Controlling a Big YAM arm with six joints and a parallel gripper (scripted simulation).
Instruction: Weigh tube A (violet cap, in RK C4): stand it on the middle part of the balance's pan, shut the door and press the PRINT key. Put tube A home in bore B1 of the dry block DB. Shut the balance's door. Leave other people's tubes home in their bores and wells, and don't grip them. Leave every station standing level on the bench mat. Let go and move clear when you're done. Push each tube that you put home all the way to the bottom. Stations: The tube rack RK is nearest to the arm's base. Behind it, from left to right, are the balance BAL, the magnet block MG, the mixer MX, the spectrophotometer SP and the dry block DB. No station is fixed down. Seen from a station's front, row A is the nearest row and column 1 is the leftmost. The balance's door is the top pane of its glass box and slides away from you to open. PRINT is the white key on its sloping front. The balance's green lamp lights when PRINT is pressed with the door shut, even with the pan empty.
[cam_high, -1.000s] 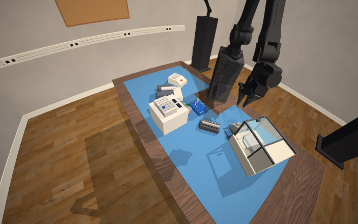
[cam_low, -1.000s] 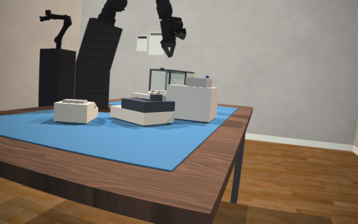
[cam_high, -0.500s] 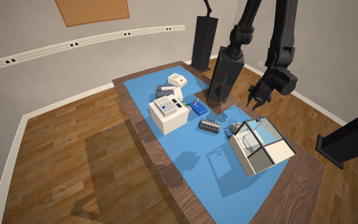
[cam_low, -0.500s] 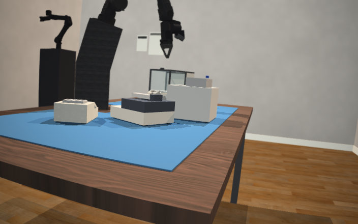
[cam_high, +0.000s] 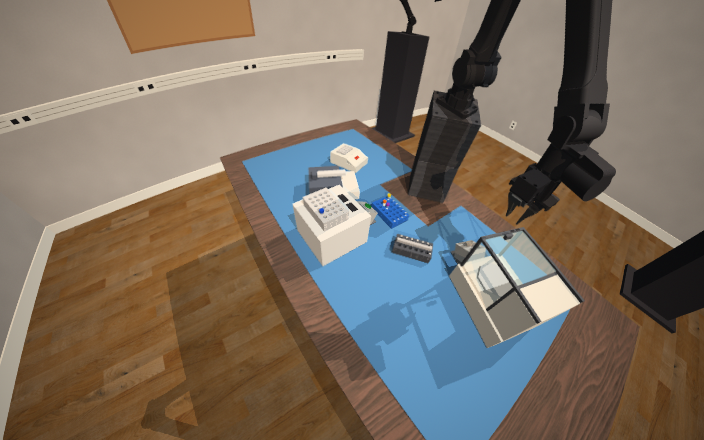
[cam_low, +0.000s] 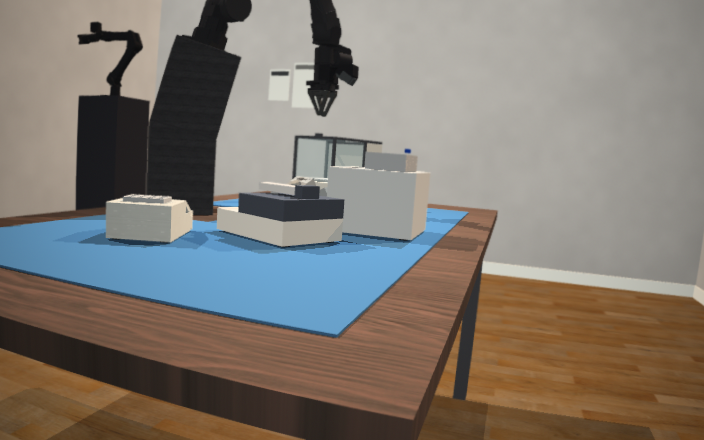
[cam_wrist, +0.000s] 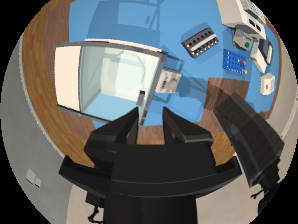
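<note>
My gripper is now 50 mm to the right of the balance door and 70 mm above it. Round my hand: blue rack RK (30 mm ahead, 360 mm to the right, 260 mm below); round white print key (50 mm behind, 60 mm to the right, 210 mm below); dark magnet block (90 mm ahead, 190 mm to the right, 260 mm below).
</note>
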